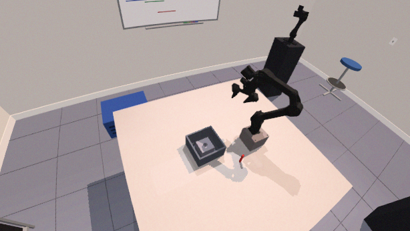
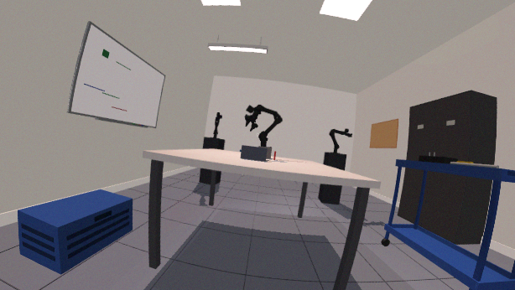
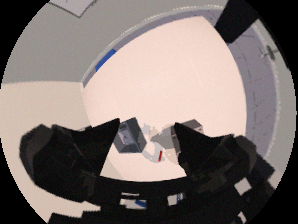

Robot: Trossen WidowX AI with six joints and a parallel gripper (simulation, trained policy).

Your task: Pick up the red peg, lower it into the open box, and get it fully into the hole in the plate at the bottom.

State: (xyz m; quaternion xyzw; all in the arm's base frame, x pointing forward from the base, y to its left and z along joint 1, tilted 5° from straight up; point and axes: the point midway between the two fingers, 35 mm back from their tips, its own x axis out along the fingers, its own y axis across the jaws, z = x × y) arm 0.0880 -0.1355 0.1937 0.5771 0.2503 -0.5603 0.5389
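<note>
The red peg lies 60 mm ahead of my gripper tip, 290 mm to the left of it and 220 mm below it. The rest, counted from my gripper tip: light grey plate 250 mm ahead, 140 mm to the left, 220 mm below; then dark grey box 250 mm ahead, 140 mm to the left, 230 mm below.
</note>
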